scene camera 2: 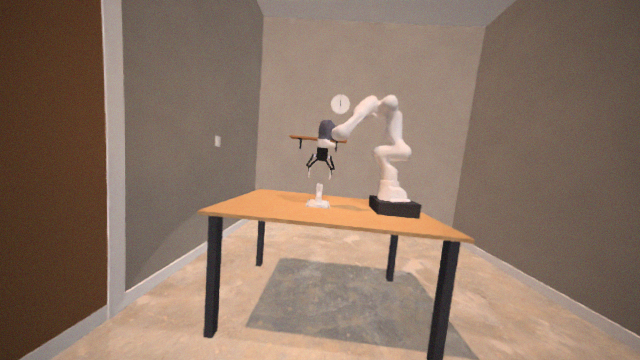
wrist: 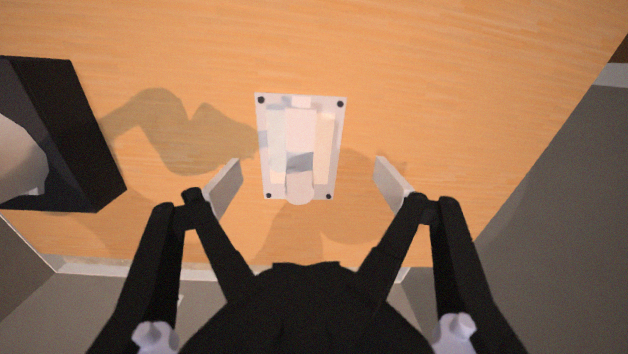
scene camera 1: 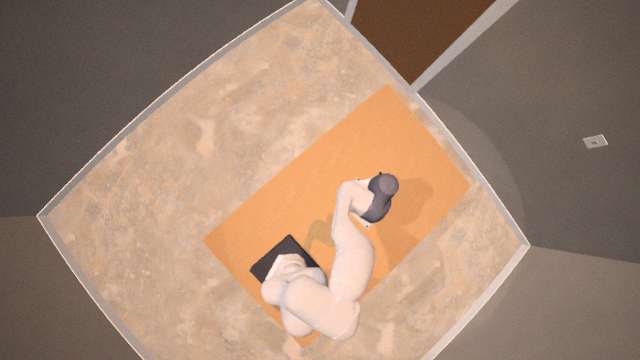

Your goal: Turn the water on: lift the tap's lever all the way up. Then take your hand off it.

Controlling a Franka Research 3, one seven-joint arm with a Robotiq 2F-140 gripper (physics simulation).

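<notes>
The tap is white. Its base plate [scene camera 1: 361, 221] [scene camera 2: 311, 205] [wrist: 338, 150] lies on the table and has dark bolts at its corners. In scene camera 2 the tap's body and lever [scene camera 2: 319, 191] show as a short, upright white shape. In the wrist view the lever [wrist: 300, 130] is a pale bar running along the plate's middle, with a rounded end nearer the hand; its exact tilt cannot be told. My gripper [scene camera 2: 320, 176] [wrist: 308, 168] is open and empty, pointing down above the tap, its fingertips apart from it on either side. In scene camera 1 the arm hides the fingers and most of the tap.
The wooden table [scene camera 1: 400, 130] [scene camera 2: 280, 200] [wrist: 450, 75] carries the arm's black base block [scene camera 1: 287, 245] [scene camera 2: 395, 207] [wrist: 75, 135], to the right of the tap in scene camera 2. A wall shelf [scene camera 2: 300, 137] and a round clock [scene camera 2: 340, 104] are on the far wall.
</notes>
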